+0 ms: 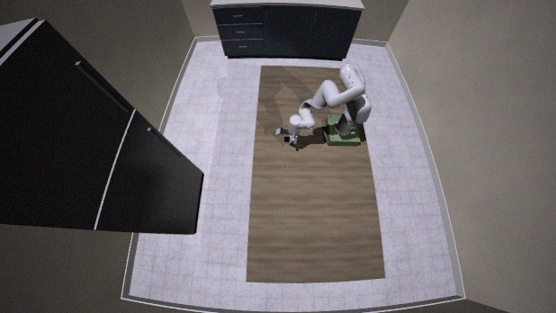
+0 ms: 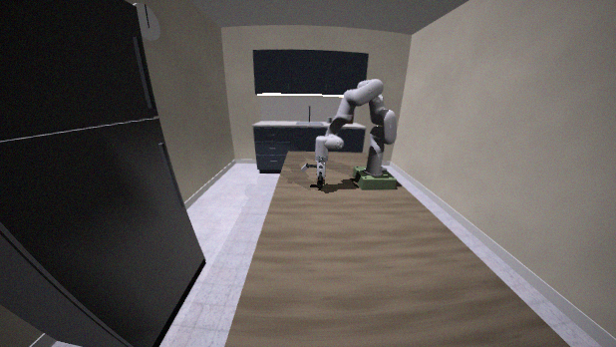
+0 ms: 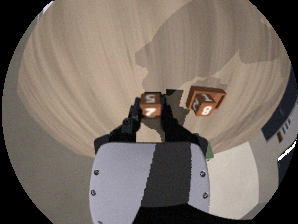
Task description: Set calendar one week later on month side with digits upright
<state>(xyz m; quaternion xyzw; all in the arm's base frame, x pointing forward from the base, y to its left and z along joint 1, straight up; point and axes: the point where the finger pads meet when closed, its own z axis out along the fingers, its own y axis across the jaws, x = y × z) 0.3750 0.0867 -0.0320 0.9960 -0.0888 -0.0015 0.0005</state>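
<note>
My hand is 20 mm past the calendar tray, 100 mm to the left of it and 30 mm above it. Round my hand: calendar cube 20 mm below.
</note>
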